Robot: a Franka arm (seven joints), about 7 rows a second.
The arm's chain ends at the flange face. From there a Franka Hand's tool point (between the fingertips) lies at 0.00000 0.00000 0.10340 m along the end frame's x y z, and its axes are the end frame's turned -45 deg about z.
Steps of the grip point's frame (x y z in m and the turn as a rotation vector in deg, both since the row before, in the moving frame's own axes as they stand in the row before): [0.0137, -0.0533, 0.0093, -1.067, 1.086, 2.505]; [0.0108, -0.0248, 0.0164, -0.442, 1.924, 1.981]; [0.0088, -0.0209, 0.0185, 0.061, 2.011, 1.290]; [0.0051, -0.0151, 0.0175, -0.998, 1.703, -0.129]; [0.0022, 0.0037, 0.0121, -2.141, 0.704, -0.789]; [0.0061, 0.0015, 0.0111, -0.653, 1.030, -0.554]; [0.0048, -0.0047, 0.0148, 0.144, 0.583, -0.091]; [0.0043, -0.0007, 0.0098, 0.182, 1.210, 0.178]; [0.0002, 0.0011, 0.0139, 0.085, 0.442, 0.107]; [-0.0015, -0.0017, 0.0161, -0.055, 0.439, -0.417]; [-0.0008, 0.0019, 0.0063, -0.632, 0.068, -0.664]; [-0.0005, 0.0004, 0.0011, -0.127, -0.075, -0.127]
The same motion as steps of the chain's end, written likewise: [-0.0307, -0.0474, 0.0093, 0.013, 1.522, 2.505]; [-0.0130, -0.0233, 0.0165, 1.048, 1.673, 1.981]; [-0.0111, -0.0184, 0.0186, 1.465, 1.379, 1.290]; [-0.0105, -0.0134, 0.0176, 0.499, 1.910, -0.129]; [0.0005, -0.0007, 0.0122, -1.016, 2.012, -0.789]; [0.0032, -0.0028, 0.0111, 0.267, 1.190, -0.554]; [-0.0005, -0.0058, 0.0148, 0.514, 0.310, -0.091]; [0.0012, -0.0018, 0.0098, 0.984, 0.727, 0.178]; [0.0005, 0.0013, 0.0139, 0.373, 0.252, 0.107]; [-0.0029, 0.0004, 0.0161, 0.272, 0.349, -0.417]; [-0.0001, 0.0012, 0.0063, -0.399, 0.495, -0.664]; [-0.0001, 0.0004, 0.0011, -0.143, 0.037, -0.127]
